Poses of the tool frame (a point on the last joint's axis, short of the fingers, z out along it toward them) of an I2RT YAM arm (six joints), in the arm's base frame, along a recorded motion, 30 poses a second.
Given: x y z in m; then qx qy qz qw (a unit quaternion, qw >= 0).
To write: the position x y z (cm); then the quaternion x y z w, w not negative. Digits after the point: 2 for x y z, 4 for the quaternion.
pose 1, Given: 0.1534, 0.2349, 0.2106, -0.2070, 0.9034, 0.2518, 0.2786
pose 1, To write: 15.34, 23.49, 21.06, -0.2070, 0.9034, 0.2518, 0.2786
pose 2, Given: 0.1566, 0.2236, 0.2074, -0.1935, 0.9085, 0.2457, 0.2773
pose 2, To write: 15.66, 22.36, 20.74, -0.1935, 0.9085, 0.2457, 0.2773
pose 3, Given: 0.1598, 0.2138, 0.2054, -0.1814, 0.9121, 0.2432, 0.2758
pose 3, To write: 15.98, 21.38, 20.54, -0.1814, 0.9121, 0.2432, 0.2758
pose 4, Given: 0.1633, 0.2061, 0.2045, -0.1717, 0.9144, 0.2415, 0.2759
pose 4, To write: 16.33, 20.61, 20.45, -0.1717, 0.9144, 0.2415, 0.2759
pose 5, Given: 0.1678, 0.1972, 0.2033, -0.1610, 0.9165, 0.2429, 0.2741
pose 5, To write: 16.78, 19.72, 20.33, -0.1610, 0.9165, 0.2429, 0.2741
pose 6, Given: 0.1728, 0.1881, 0.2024, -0.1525, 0.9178, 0.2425, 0.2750
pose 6, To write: 17.28, 18.81, 20.24, -0.1525, 0.9178, 0.2425, 0.2750
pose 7, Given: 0.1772, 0.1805, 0.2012, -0.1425, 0.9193, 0.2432, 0.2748
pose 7, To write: 17.72, 18.05, 20.12, -0.1425, 0.9193, 0.2432, 0.2748
